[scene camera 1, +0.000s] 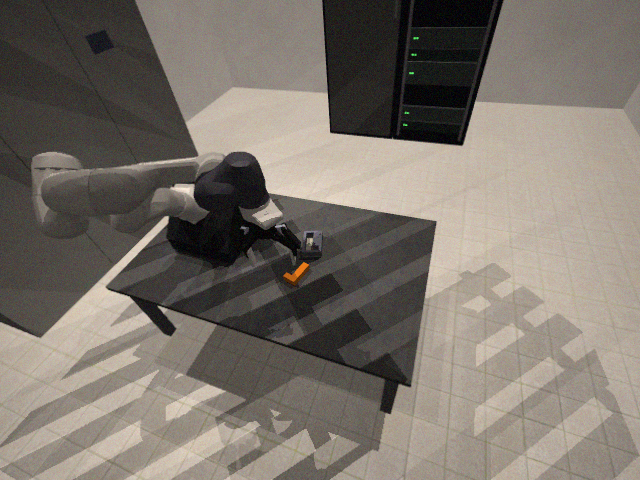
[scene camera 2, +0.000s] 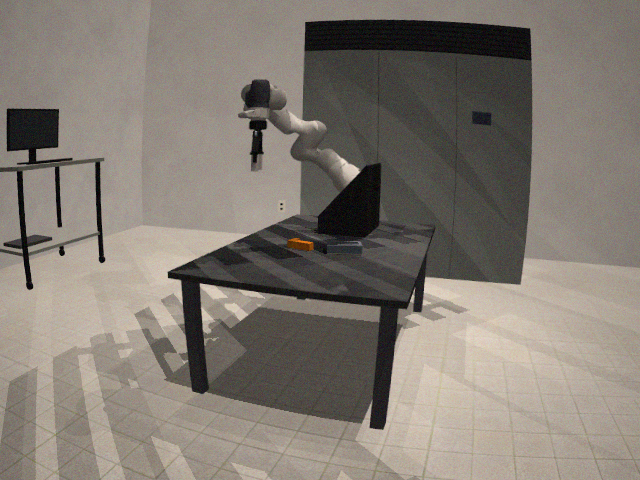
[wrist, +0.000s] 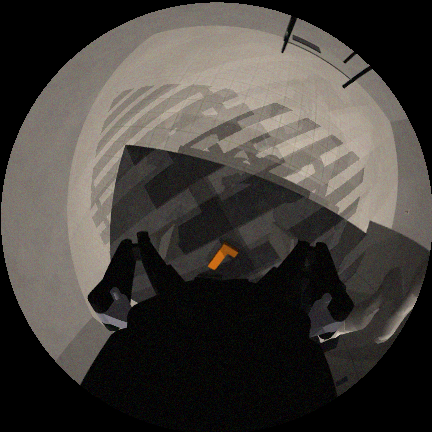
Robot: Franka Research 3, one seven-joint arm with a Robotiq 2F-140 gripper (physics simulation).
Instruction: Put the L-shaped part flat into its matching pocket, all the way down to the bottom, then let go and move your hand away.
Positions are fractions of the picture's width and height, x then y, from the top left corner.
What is my gripper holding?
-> Nothing.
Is my gripper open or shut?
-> Open.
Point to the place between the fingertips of my gripper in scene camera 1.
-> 0.43, 0.55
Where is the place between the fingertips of my gripper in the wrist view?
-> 0.52, 0.54
